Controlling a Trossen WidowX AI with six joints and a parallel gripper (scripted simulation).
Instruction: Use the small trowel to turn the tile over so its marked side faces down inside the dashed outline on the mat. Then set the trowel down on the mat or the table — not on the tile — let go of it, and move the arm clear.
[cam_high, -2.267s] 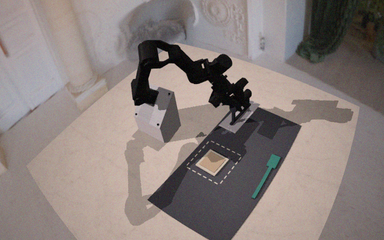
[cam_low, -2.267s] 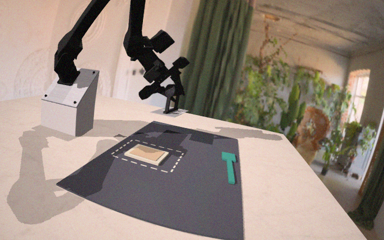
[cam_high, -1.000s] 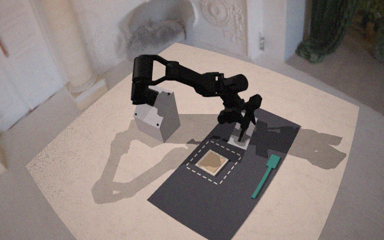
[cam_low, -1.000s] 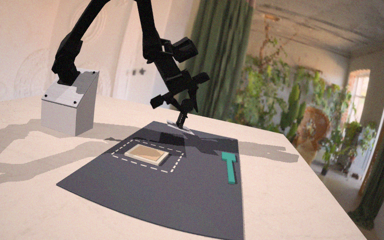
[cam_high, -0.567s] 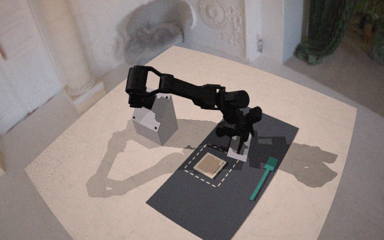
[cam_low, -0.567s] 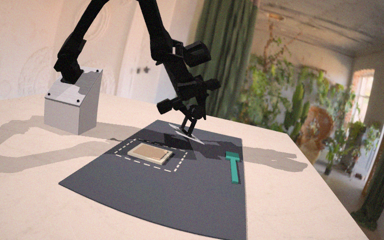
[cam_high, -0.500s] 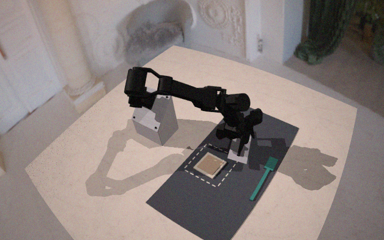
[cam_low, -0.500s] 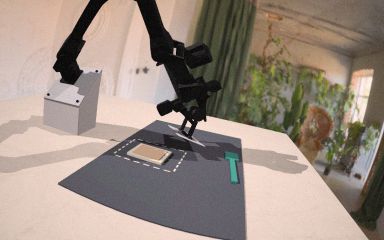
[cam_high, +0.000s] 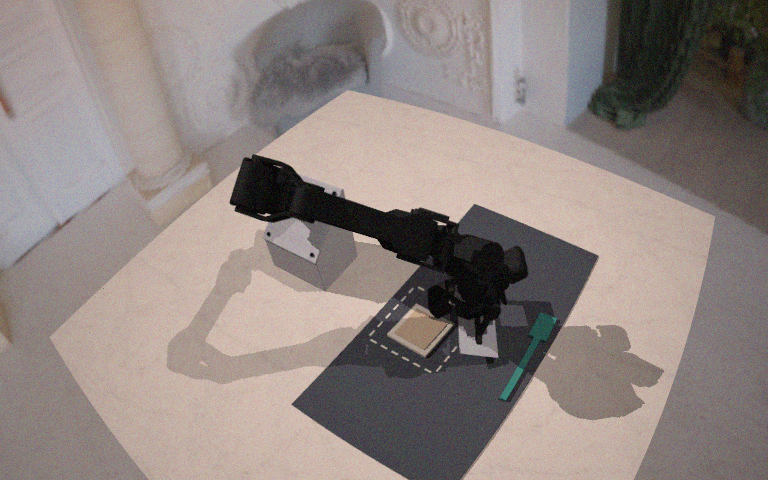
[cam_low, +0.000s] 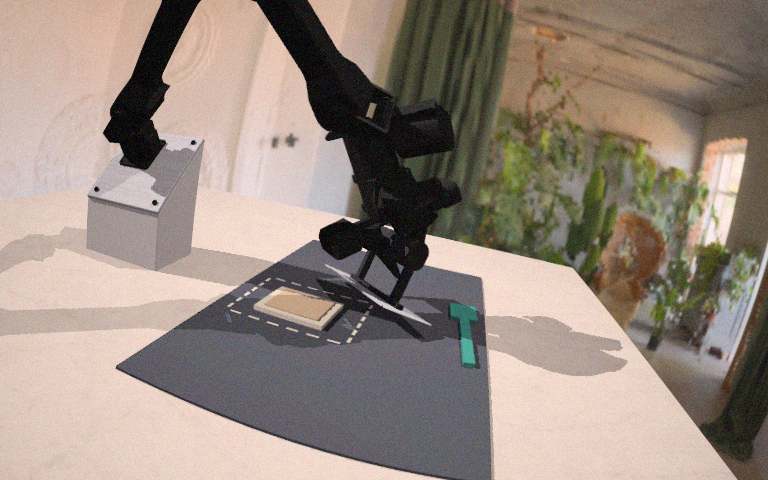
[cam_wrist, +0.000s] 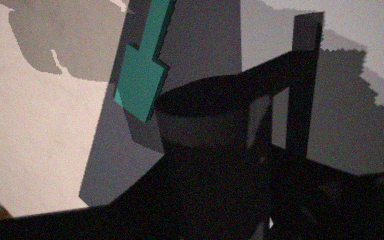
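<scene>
Right now my gripper tip is 2 cm to the left of the small trowel and 2 cm past it. Round my gripper tip: tile (12 cm behind, 8 cm to the right, 5 cm below); then green t-shaped tool (9 cm ahead, 5 cm below, 2 cm to the right); then dark mat (8 cm below, 5 cm behind, 3 cm to the right).
</scene>
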